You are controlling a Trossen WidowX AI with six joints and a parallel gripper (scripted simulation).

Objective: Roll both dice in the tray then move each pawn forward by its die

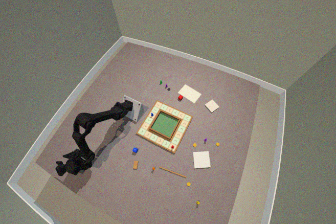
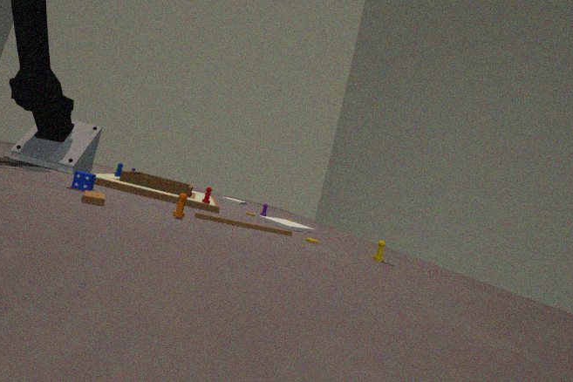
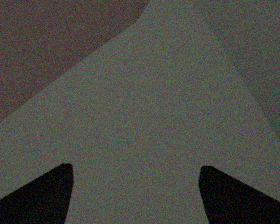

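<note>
Now: gripper tip 650 mm short of the wooden stick, 260 mm to the right of it and 90 mm above it. From my gripper tip the other things lie so: blue pawn 370 mm ahead, 540 mm to the left, 60 mm below; orange pawn 540 mm ahead, 230 mm to the left, 80 mm below; small wooden block 430 mm ahead, 200 mm to the left, 90 mm below.
</note>
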